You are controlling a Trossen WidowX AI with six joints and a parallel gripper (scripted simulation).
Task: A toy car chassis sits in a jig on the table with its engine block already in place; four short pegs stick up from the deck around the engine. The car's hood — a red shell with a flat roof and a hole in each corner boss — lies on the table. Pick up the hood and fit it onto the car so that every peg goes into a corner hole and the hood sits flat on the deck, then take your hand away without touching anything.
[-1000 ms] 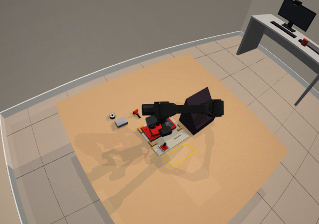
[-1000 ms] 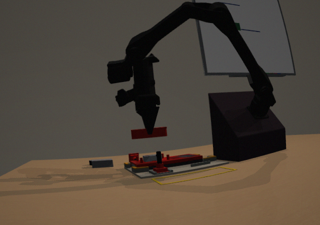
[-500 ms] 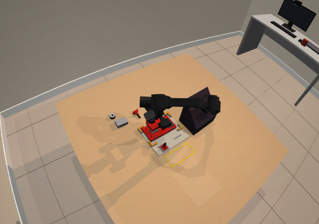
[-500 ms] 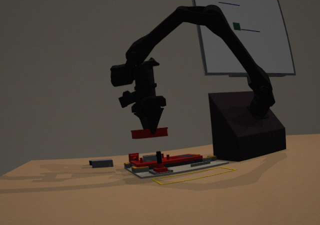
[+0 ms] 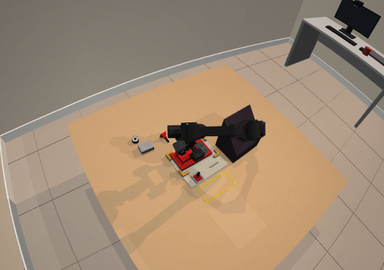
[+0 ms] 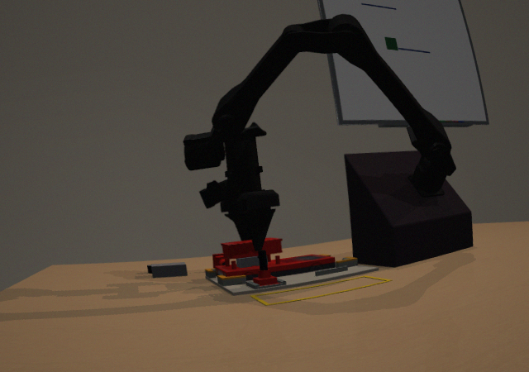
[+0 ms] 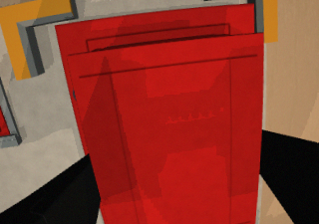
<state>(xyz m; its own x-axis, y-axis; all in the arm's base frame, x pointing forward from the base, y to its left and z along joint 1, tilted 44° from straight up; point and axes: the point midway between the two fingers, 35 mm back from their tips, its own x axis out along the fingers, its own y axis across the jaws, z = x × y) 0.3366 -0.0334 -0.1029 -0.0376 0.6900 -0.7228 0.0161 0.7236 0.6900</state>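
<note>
Right now my gripper tip is 3 cm above the grey engine block. From my gripper tip the other things lie so: red hood 1 cm above; wheel 24 cm to the right, 17 cm ahead, 4 cm below; grey jig plate 4 cm below, 4 cm behind, 3 cm to the left.
</note>
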